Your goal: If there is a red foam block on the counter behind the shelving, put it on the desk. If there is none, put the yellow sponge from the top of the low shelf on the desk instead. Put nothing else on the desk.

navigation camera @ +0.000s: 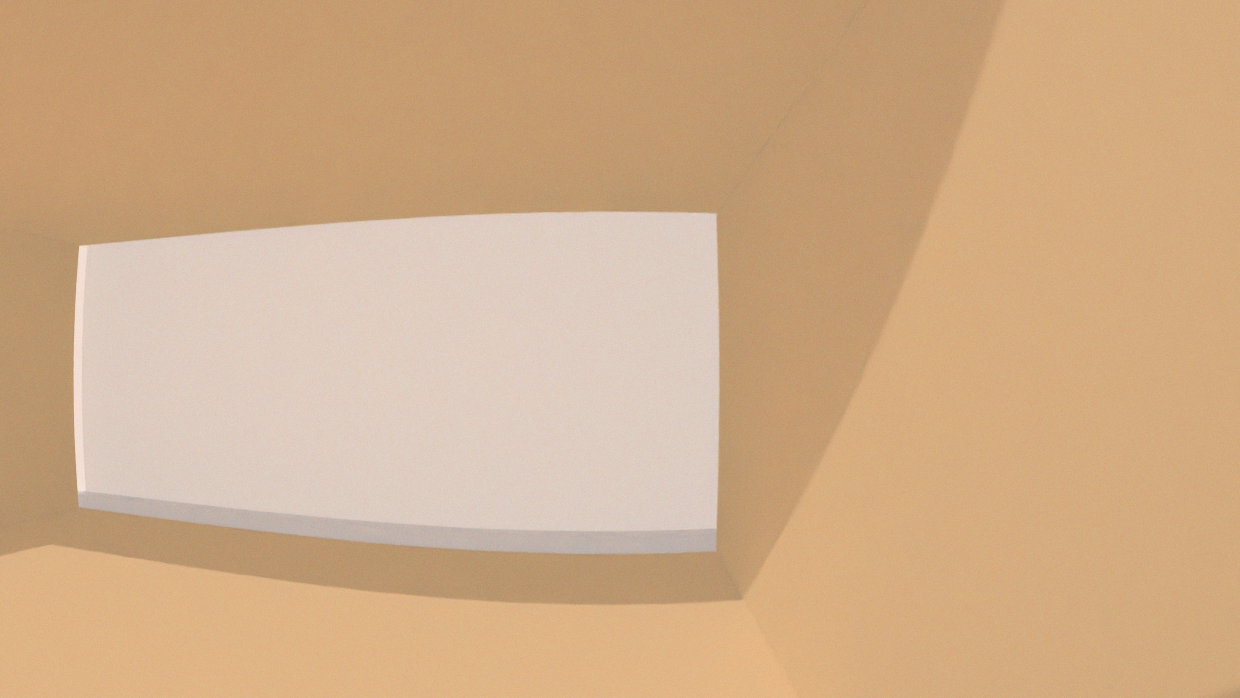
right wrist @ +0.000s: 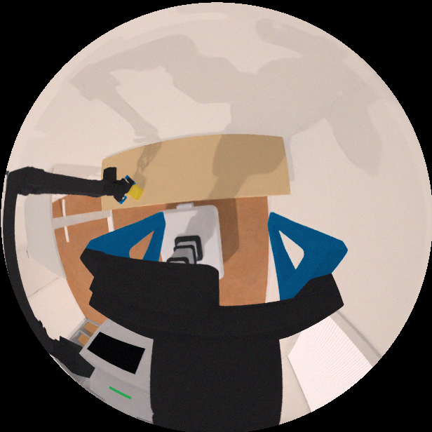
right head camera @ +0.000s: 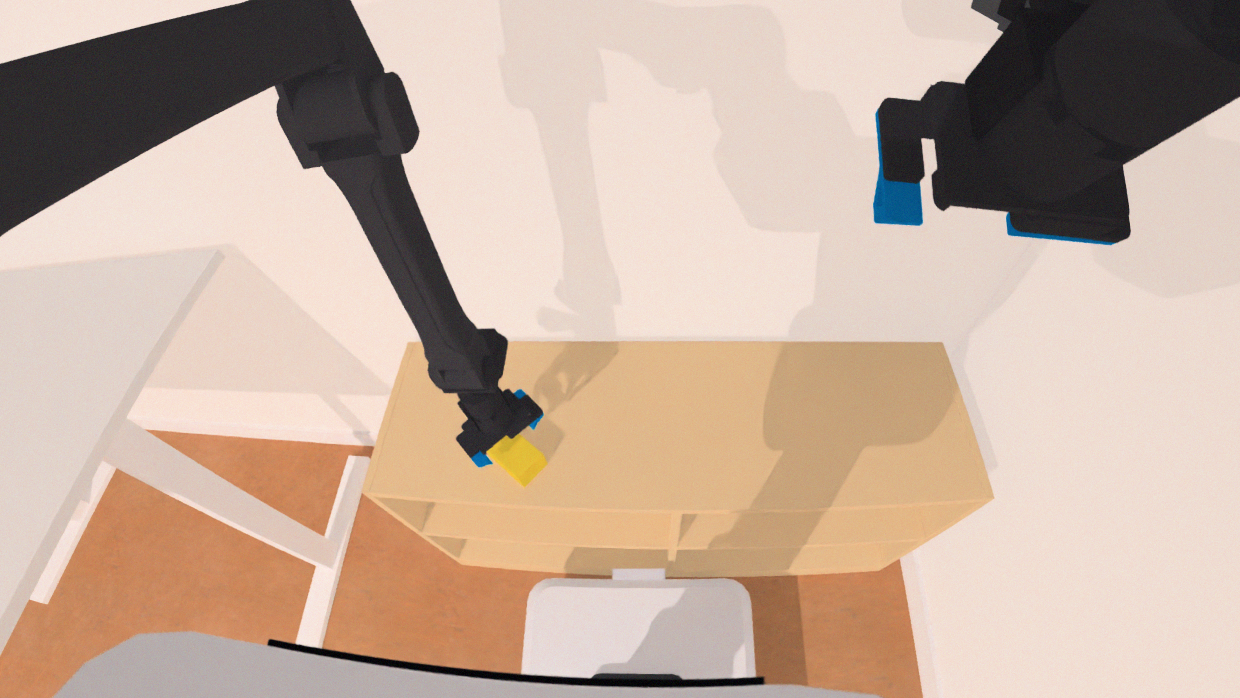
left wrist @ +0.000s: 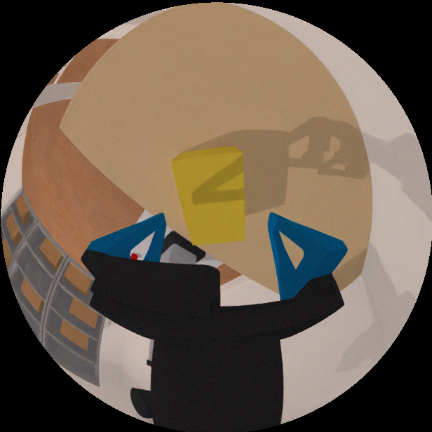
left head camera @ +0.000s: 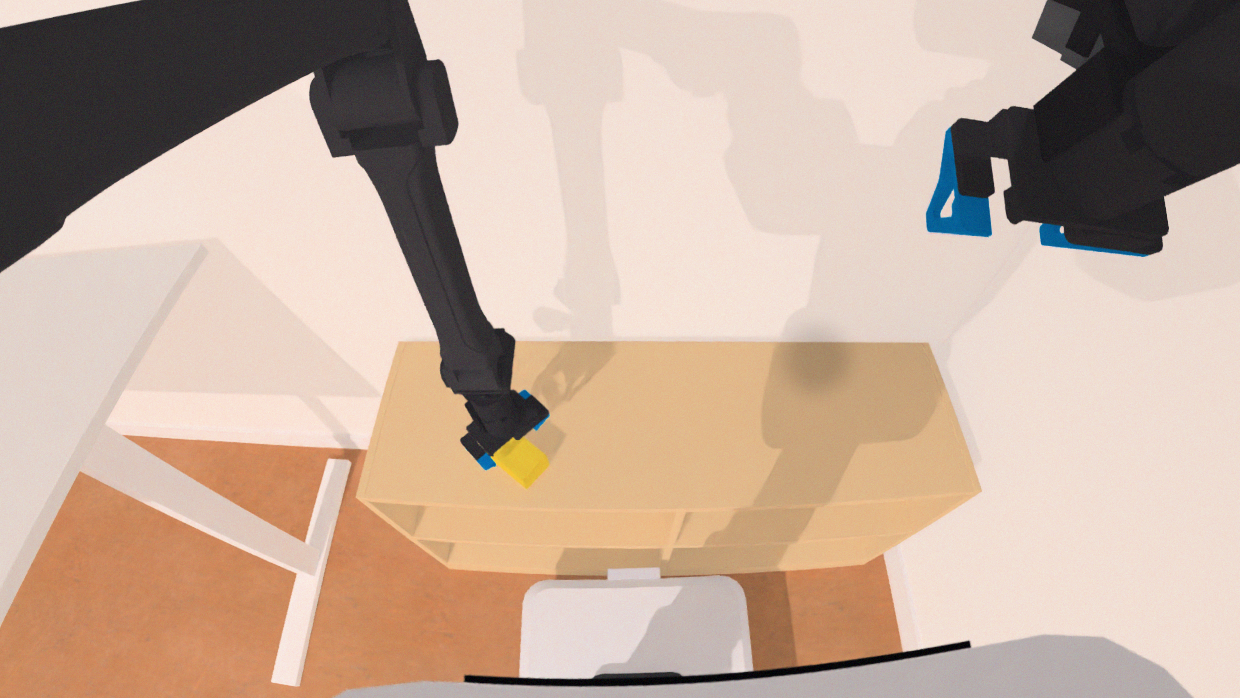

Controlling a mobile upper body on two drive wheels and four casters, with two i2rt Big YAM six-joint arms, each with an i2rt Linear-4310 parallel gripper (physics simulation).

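Frame: origin at the left arm's base, x ahead, y left, z up, level; metres.
Where they show: left gripper, fingertip midpoint: (right head camera: 510, 444) (left head camera: 513, 445); right gripper, fingertip midpoint: (right head camera: 944, 219) (left head camera: 986, 229).
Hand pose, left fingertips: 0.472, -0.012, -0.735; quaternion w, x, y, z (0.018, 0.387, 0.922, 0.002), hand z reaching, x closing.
After its pixels a point has its place, as x, y, z.
The yellow sponge (left head camera: 526, 468) @[0.438, -0.034, -0.755] (right head camera: 523, 463) @[0.444, -0.034, -0.755] (left wrist: 215, 190) (right wrist: 136, 192) is on top of the low shelf (left head camera: 676, 407) @[0.580, -0.309, -0.800] (right head camera: 685, 407) @[0.581, -0.326, -0.800] (left wrist: 200, 75) (right wrist: 190, 170), near its front left. My left gripper (left head camera: 514, 442) @[0.472, -0.012, -0.735] (right head camera: 509, 440) @[0.472, -0.012, -0.735] (left wrist: 216, 218) (right wrist: 130, 189) is open, close above the sponge, with nothing between its fingers. My right gripper (left head camera: 1022, 240) (right head camera: 976, 230) @[0.340, -0.464, -0.133] (right wrist: 216, 217) is open and high at the upper right. The desk (left head camera: 78, 320) @[0.565, 0.793, -0.460] (right head camera: 78, 338) @[0.527, 0.848, -0.460] is at the left. A small red spot (left wrist: 134, 256) shows through the left finger's opening; I cannot tell what it is.
Grey shelving (left wrist: 48, 300) with brown boxes shows in the left wrist view. The robot's pale base (left head camera: 590, 619) @[0.226, -0.124, -1.150] (right head camera: 590, 619) @[0.223, -0.118, -1.150] is in front of the low shelf. A desk leg (left head camera: 208, 498) @[0.388, 0.720, -0.874] stands between desk and shelf. Walls rise behind and right. The navigation camera faces tan panels (navigation camera: 1084, 346) @[0.410, -0.296, -1.190].
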